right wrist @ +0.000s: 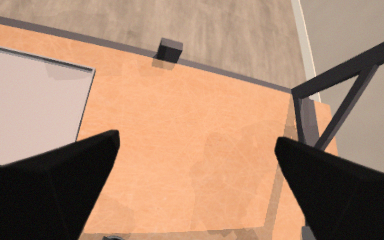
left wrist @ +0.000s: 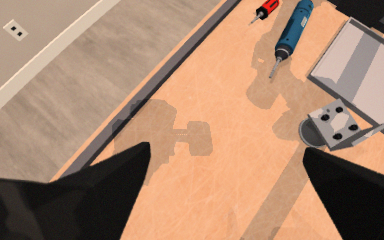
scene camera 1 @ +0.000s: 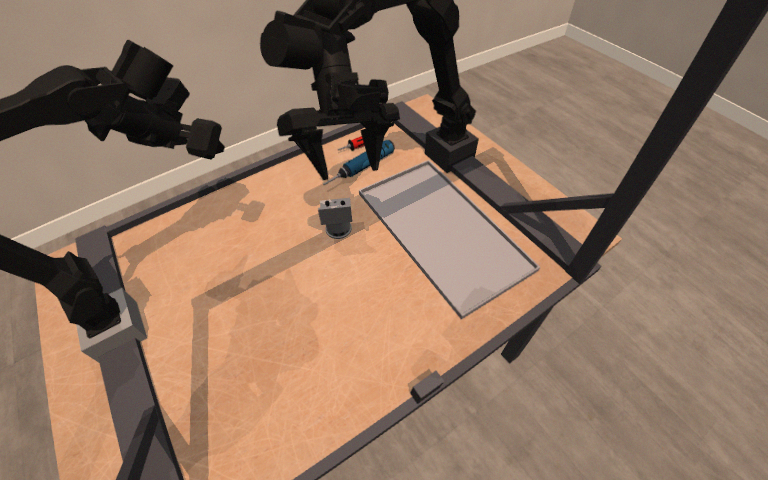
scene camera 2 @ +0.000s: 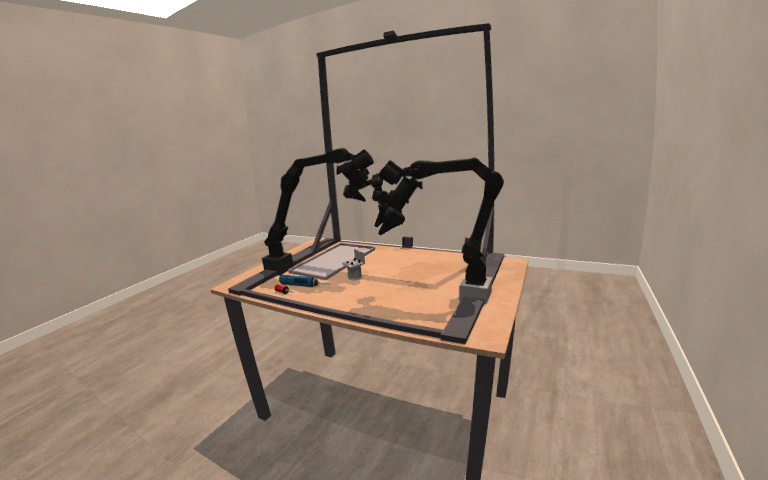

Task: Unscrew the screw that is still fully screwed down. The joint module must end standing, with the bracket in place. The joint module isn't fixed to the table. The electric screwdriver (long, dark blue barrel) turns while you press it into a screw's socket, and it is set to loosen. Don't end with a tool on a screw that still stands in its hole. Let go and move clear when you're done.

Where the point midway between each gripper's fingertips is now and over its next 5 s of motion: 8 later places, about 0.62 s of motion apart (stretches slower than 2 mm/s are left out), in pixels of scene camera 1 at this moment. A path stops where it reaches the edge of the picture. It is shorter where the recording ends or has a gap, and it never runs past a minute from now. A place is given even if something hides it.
The left gripper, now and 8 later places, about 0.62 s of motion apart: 204, 145; 252, 194; 287, 211; 295, 204; 299, 209; 303, 213; 306, 215; 319, 218; 337, 221
The right gripper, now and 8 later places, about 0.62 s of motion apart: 351, 175; 345, 162; 341, 130; 349, 120; 361, 127; 368, 141; 368, 147; 369, 159; 369, 159
